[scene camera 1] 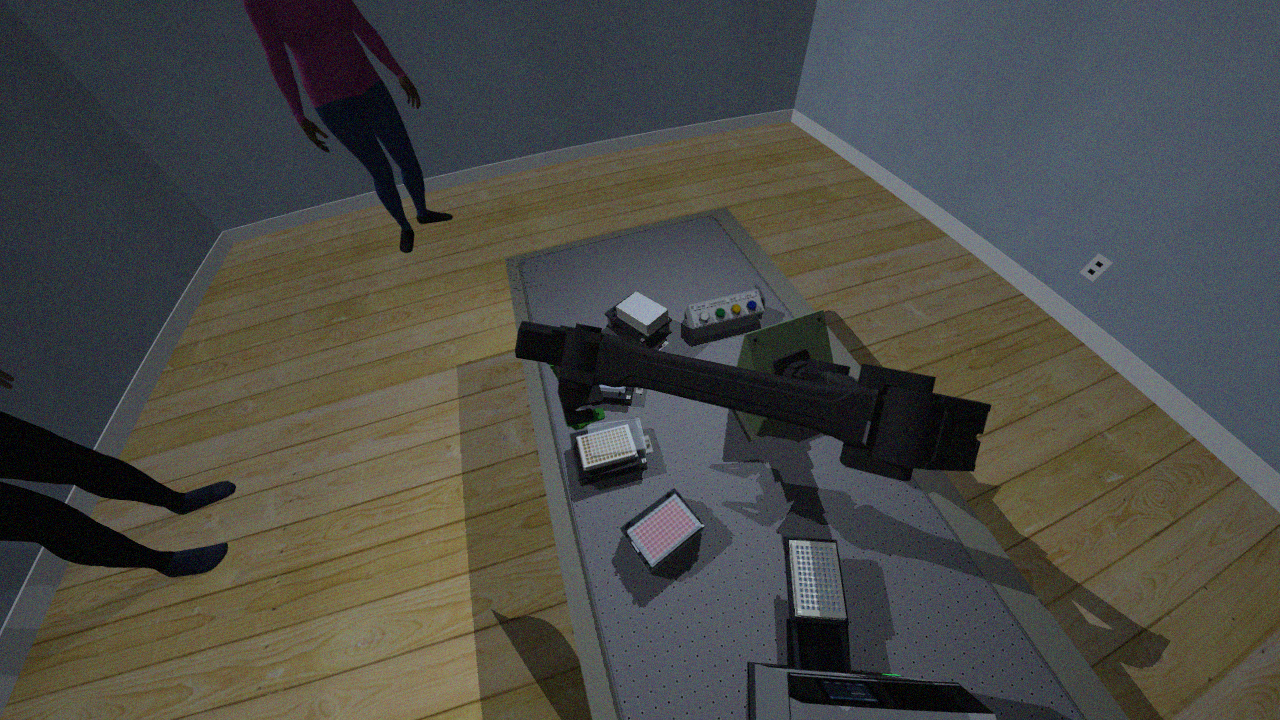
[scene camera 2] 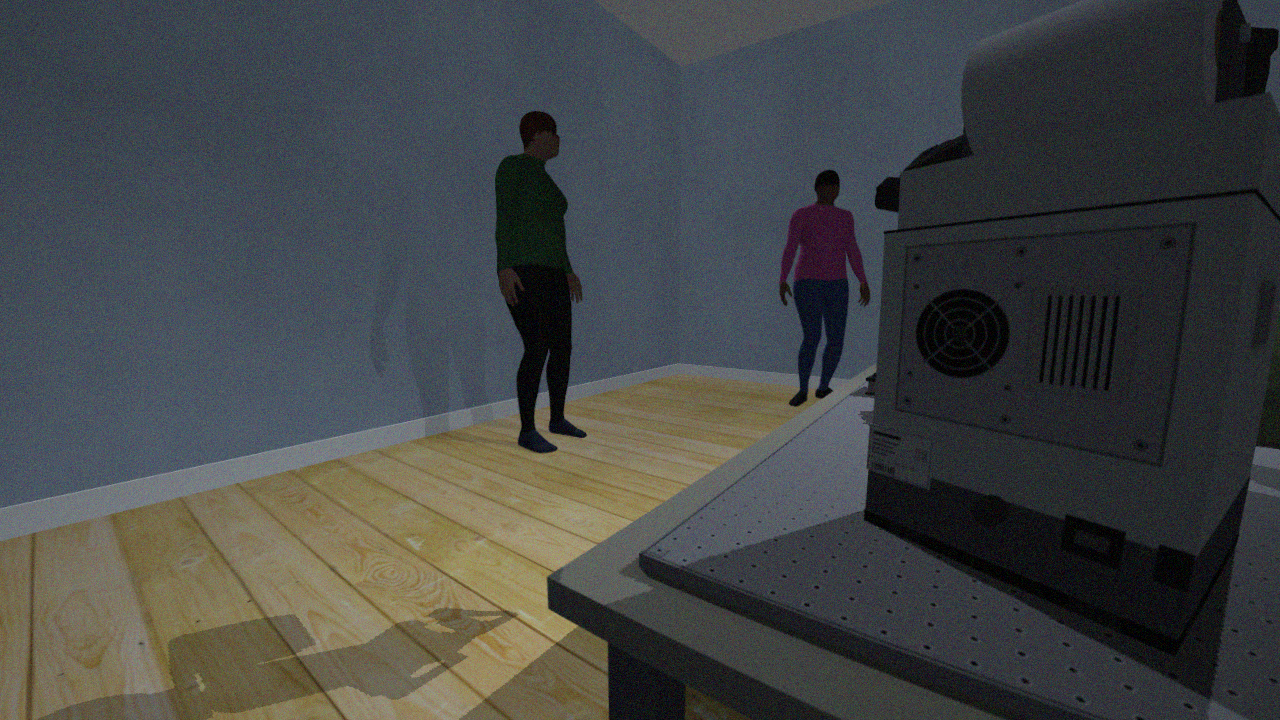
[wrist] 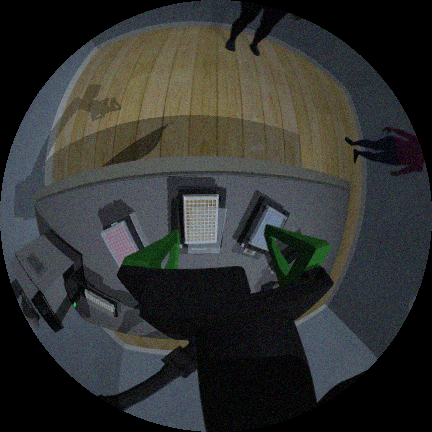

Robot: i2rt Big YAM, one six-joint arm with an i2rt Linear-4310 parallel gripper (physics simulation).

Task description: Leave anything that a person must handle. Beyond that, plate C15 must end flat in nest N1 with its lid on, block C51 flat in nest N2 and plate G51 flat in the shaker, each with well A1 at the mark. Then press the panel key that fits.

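My gripper (scene camera 1: 572, 394) (wrist: 222, 231) is open, its green fingers above the bench beside a white-framed plate with amber wells (scene camera 1: 606, 449) (wrist: 201, 219). That plate sits on a dark holder; a clear, flat piece (wrist: 223, 226) shows at its side. A pink-welled plate (scene camera 1: 664, 530) (wrist: 120, 241) sits turned on a dark holder. A pale blue-topped item (scene camera 1: 612, 391) (wrist: 270, 226) is partly hidden by my gripper. A pale plate with a well grid (scene camera 1: 816, 577) (wrist: 100, 301) lies on the instrument's black carrier. A white-topped item (scene camera 1: 641, 311) sits farther back. Labels and A1 marks are unreadable.
The key panel (scene camera 1: 723, 313) has white, green, yellow and blue keys. A green board (scene camera 1: 760, 353) stands by the arm base. A large instrument (scene camera 1: 774, 694) (scene camera 2: 1047, 259) (wrist: 45, 262) stands at one bench end. Two people (scene camera 1: 331, 80) (scene camera 2: 534, 214) (scene camera 2: 821, 241) stand off the bench.
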